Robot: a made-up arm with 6 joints. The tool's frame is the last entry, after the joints.
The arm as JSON. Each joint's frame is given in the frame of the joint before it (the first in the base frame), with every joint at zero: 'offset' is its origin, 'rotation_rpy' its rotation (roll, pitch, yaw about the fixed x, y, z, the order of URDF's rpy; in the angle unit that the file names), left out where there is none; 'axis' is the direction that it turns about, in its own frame. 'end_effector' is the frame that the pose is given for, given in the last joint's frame.
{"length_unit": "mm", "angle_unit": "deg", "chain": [
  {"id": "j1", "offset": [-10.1, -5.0, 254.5], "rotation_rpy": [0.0, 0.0, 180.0], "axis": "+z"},
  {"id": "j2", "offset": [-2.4, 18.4, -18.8], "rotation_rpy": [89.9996, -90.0, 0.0], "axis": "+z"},
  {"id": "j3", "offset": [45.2, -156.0, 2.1], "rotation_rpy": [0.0, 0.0, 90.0], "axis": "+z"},
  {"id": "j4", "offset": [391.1, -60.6, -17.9], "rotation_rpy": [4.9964, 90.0, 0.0], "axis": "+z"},
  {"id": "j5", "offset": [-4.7, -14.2, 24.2], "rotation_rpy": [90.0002, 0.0, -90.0], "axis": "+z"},
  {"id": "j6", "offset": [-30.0, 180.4, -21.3], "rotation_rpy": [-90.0, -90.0, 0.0], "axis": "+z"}
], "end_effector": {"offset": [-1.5, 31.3, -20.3], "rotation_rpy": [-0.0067, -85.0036, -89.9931]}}
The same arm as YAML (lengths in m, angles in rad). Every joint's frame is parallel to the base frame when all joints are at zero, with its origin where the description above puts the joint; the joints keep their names.
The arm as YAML. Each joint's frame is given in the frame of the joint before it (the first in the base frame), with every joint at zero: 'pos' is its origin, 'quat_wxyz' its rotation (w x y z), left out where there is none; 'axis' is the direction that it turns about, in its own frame. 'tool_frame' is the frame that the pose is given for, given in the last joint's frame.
length_unit: m
angle_unit: rad
joints:
  - joint: j1
    pos: [-0.0101, -0.005, 0.2545]
    axis: [0.0, 0.0, 1.0]
  - joint: j2
    pos: [0.0024, -0.0184, -0.0188]
    axis: [0.0, 1.0, 0.0]
  - joint: j3
    pos: [-0.156, 0.0021, 0.0452]
    axis: [0.0, 1.0, 0.0]
  - joint: j4
    pos: [0.3911, -0.0179, 0.0606]
    axis: [0.9962, 0.0, 0.0871]
  - joint: j5
    pos: [0.0229, 0.0047, 0.0163]
    axis: [0.0, 1.0, 0.0]
  - joint: j6
    pos: [0.1823, -0.0213, -0.0142]
    axis: [0.9962, 0.0, 0.0871]
tool_frame:
  pos: [-0.0229, -0.0015, 0.0294]
  quat_wxyz: [1.0, 0.000001, 0.0, 0.000003]

